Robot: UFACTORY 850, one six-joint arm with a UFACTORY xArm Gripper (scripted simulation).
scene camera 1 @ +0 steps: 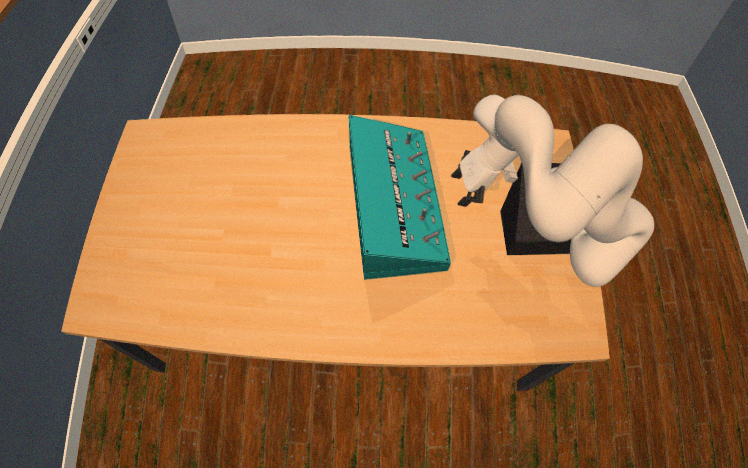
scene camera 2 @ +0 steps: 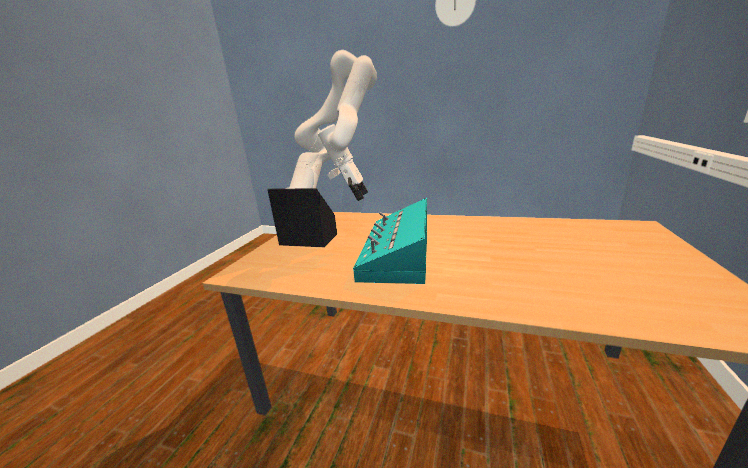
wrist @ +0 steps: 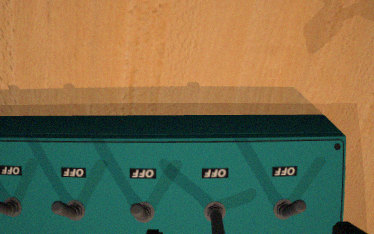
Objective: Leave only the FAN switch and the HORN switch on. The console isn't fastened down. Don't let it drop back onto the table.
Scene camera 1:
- my gripper: 458,191
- teal console: 393,231
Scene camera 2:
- teal console: 399,256
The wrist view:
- teal console: 176,166
